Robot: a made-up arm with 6 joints.
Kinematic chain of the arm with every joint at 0, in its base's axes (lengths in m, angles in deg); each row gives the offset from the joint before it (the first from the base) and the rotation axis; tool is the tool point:
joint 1: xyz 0 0 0.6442 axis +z
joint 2: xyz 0.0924 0 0 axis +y
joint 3: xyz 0 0 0.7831 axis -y
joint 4: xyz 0 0 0.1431 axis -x
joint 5: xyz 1.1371 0 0 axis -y
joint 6: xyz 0.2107 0 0 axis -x
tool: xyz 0 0 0
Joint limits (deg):
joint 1: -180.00..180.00
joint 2: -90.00..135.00
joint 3: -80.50..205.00
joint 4: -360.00..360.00
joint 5: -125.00..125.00
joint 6: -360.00..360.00
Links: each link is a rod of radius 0.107 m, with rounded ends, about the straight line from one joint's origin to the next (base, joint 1, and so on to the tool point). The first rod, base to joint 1, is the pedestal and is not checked.
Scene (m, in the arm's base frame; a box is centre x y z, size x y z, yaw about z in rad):
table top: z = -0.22
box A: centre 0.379 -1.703 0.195 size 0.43 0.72 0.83 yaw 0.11
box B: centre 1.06 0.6 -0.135 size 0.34 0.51 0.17 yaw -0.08
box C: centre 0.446 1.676 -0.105 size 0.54 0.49 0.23 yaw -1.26
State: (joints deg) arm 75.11 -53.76 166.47 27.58 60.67 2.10
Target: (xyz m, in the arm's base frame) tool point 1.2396 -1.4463 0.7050
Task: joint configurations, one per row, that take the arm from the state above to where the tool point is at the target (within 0.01 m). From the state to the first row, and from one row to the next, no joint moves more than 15 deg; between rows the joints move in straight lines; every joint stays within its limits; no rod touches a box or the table.
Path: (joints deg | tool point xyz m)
1: 72.62 -41.14 174.18 32.30 55.94 -11.03 | -0.4710 -1.1926 0.2712
2: 70.13 -28.52 181.88 37.02 51.22 -24.16 | -0.5136 -1.1300 0.4535
3: 67.64 -15.90 189.59 41.75 46.49 -37.29 | -0.5388 -1.0423 0.6135
4: 65.15 -3.28 197.29 46.47 41.76 -50.42 | -0.5462 -0.9372 0.7468
5: 62.66 9.34 205.00 51.19 37.04 -63.55 | -0.5367 -0.8227 0.8502
6: 74.26 -2.75 190.55 46.81 37.08 -52.61 | -0.4045 -1.0937 0.9023
7: 85.85 -14.84 176.10 42.42 37.13 -41.67 | -0.1829 -1.3348 0.9208
8: 97.44 -26.92 161.64 38.04 37.18 -30.73 | 0.1185 -1.5137 0.9075
9: 109.03 -39.01 147.19 33.65 37.22 -19.78 | 0.4780 -1.6026 0.8640
10: 120.62 -51.10 132.74 29.27 37.27 -8.84 | 0.8641 -1.5824 0.7947
11: 132.22 -63.19 118.29 24.88 37.31 2.10 | 1.2397 -1.4462 0.7048

